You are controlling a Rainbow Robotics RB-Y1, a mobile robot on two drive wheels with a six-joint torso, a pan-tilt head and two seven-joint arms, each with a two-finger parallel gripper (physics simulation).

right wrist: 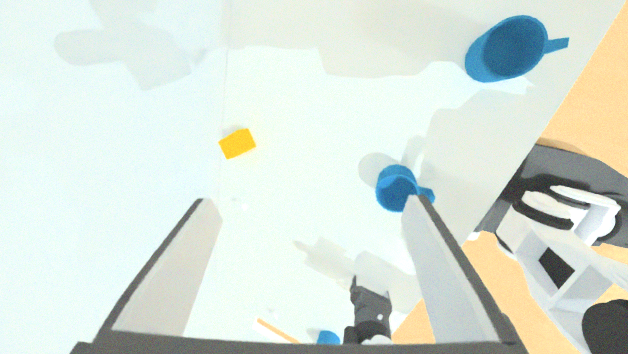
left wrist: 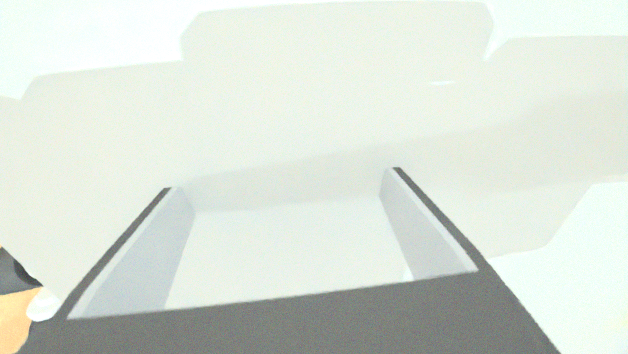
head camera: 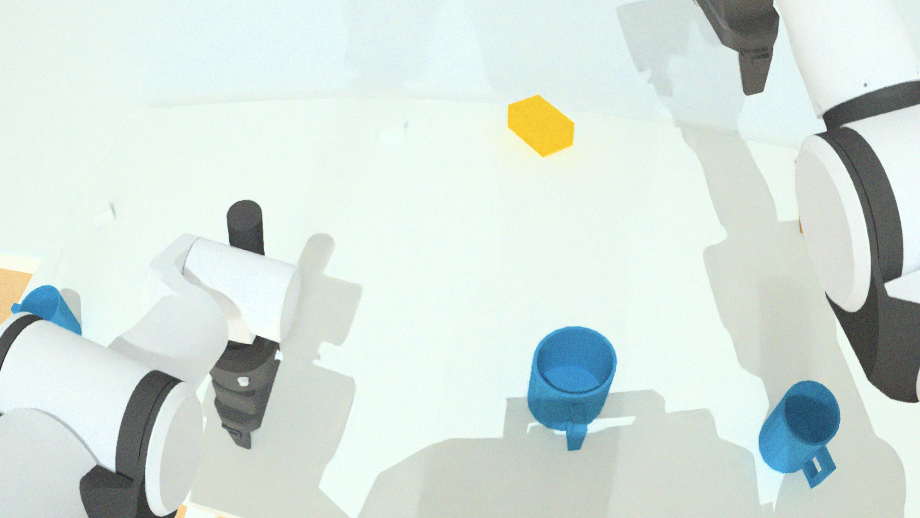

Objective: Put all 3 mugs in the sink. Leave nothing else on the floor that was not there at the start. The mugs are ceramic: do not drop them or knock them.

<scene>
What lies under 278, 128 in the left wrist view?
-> A white table.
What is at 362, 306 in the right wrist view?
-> My left gripper.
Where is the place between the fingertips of my right gripper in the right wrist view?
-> At 308, 208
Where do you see a white table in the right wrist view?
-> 330, 101
</scene>
